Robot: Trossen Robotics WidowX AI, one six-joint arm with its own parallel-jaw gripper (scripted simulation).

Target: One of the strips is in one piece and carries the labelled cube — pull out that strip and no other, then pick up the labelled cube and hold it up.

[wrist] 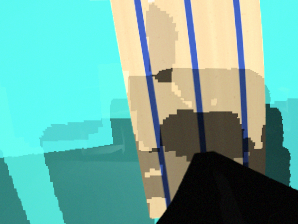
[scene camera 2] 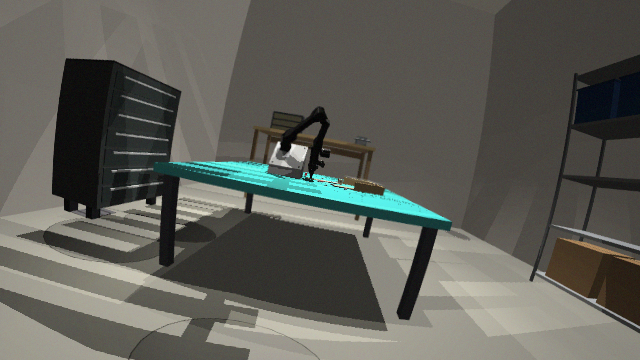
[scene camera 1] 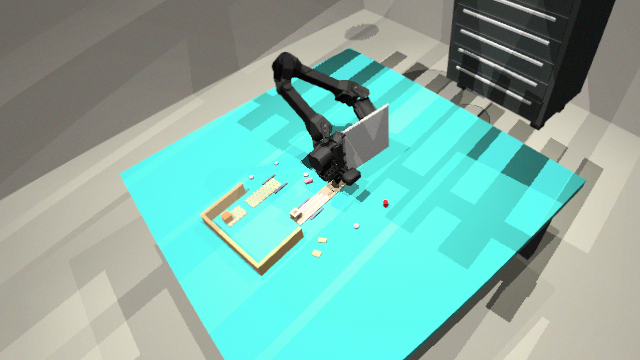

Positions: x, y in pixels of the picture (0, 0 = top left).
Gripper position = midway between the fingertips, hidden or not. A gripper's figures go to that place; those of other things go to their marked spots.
Labels:
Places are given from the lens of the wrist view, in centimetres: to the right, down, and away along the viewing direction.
my gripper point(wrist: 204, 161): 2, 2, 10
pale strip point(wrist: 194, 83): 2, -1, 9

